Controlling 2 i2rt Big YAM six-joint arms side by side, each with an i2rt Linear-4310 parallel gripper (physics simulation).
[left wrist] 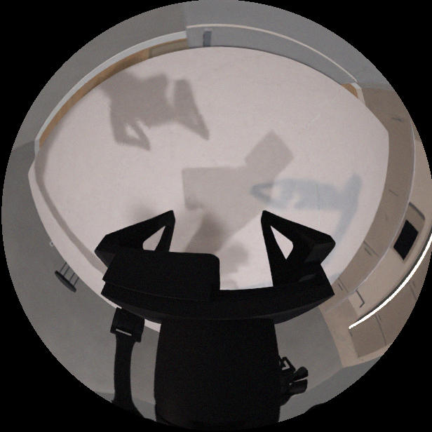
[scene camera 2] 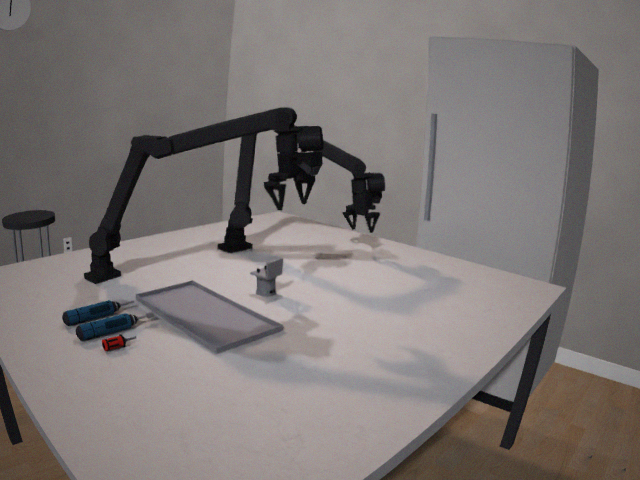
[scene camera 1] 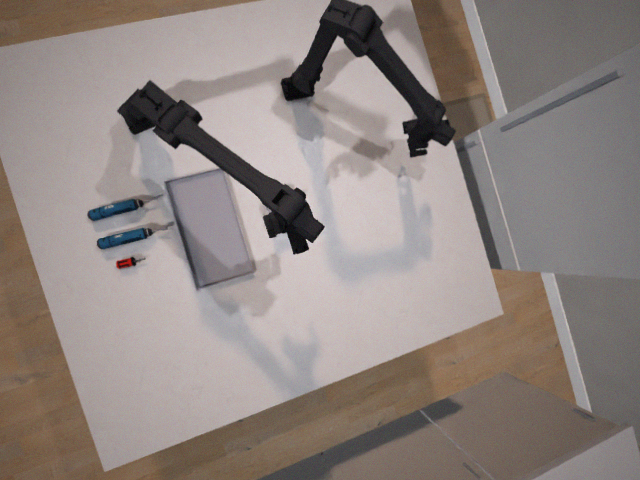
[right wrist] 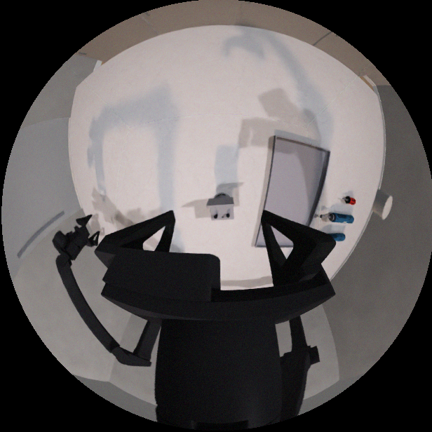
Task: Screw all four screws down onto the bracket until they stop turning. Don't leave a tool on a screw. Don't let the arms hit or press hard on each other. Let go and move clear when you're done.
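Places are measured from the left arm's base along level axes (x left, y back, z up), in metres.
Pixels of known places: left gripper, fingertip midpoint: (scene camera 2: 362, 231) (scene camera 1: 408, 145); right gripper, fingertip midpoint: (scene camera 2: 292, 207); left arm's base, link origin: (scene camera 2: 234, 248) (scene camera 1: 297, 88); right arm's base, link origin: (scene camera 2: 102, 276) (scene camera 1: 143, 118).
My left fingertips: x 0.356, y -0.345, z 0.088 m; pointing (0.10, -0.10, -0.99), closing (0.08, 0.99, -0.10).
Note:
Ahead of a thing's pixels: the offset from my left fingertips to its top centre. "*": to the spot under its first point.
The grey bracket {dy -0.090, dx -0.576, dz -0.025 m} (scene camera 2: 266, 284) (right wrist: 221, 209) stands upright on the table, with an upright plate beside a small ledge. Dark screw heads show on the ledge; how far in they sit is too small to tell. In scene camera 1 the right arm covers the bracket. My right gripper (scene camera 1: 285, 238) (scene camera 2: 292, 205) (right wrist: 217, 214) is open and empty, high above the table near the bracket, pointing down. My left gripper (scene camera 1: 413, 139) (scene camera 2: 362, 229) (left wrist: 217, 214) (right wrist: 94, 223) is open and empty, above the table's right part in scene camera 1, well apart from the right one.
Two blue drivers {* dy +0.036, dx -1.126, dz -0.048 m} (scene camera 1: 114, 209) {* dy -0.071, dx -1.121, dz -0.048 m} (scene camera 1: 124, 238) (scene camera 2: 90, 312) (scene camera 2: 107, 326) and a short red screwdriver {dy -0.156, dx -1.128, dz -0.059 m} (scene camera 1: 125, 262) (scene camera 2: 113, 342) (right wrist: 350, 200) lie left of the shallow grey tray {* dy -0.315, dx -0.827, dz -0.084 m} (scene camera 1: 226, 279) (scene camera 2: 249, 339) in both scene views. A tall fridge (scene camera 2: 496, 155) stands beyond the table.

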